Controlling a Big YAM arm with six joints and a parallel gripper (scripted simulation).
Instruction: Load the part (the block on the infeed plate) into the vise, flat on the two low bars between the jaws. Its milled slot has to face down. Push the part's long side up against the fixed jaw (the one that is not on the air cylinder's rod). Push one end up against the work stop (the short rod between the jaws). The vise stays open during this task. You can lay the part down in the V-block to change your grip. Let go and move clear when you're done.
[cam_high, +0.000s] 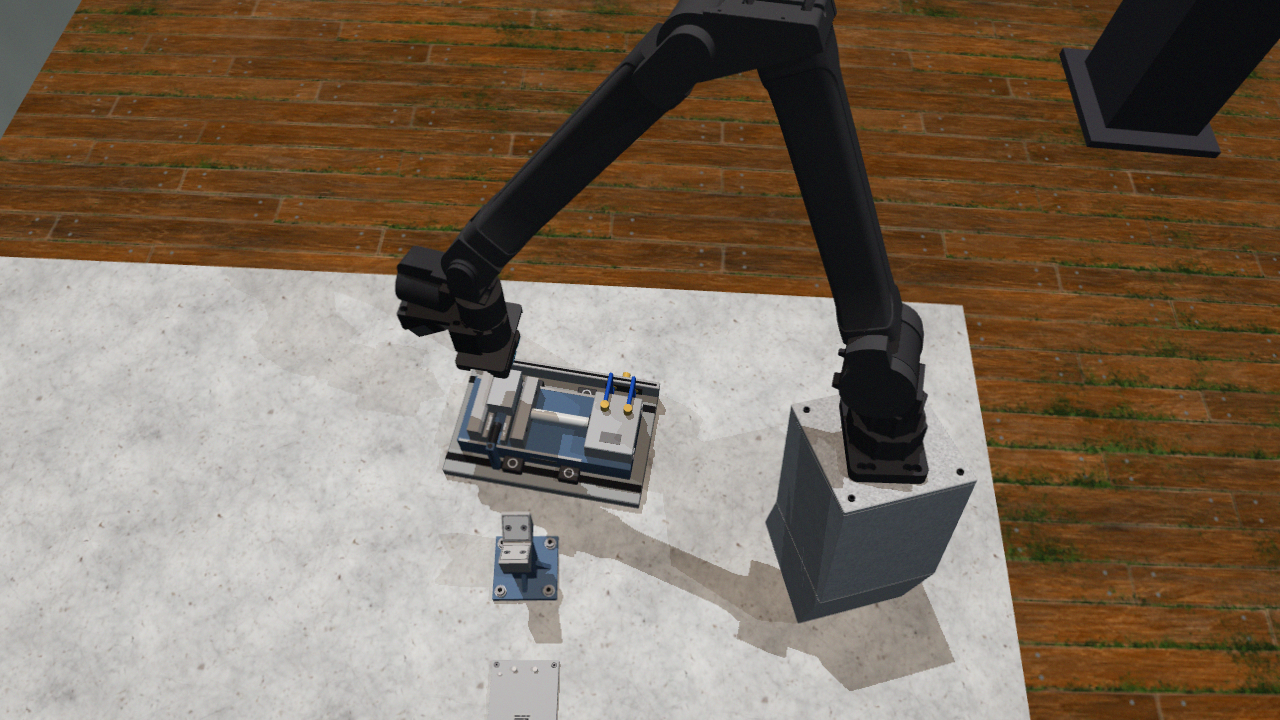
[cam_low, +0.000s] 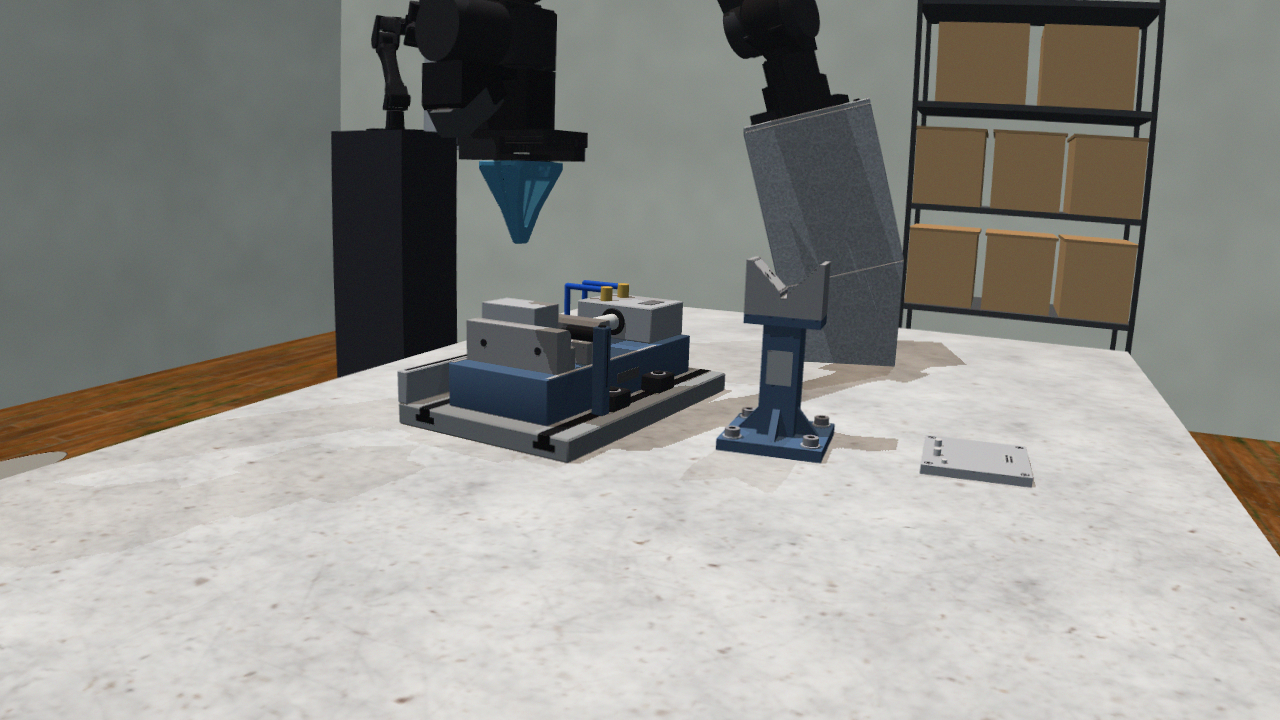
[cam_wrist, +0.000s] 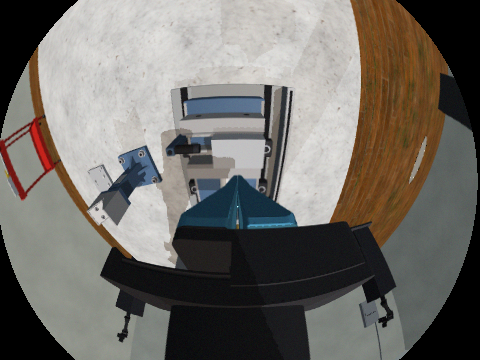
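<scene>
The grey part is 80 mm below my hand. Round my hand: work stop: 10 mm ahead, 70 mm to the left, 80 mm below; moving jaw: 30 mm behind, 20 mm to the left, 100 mm below; fixed jaw: 30 mm ahead, 20 mm to the left, 100 mm below.
</scene>
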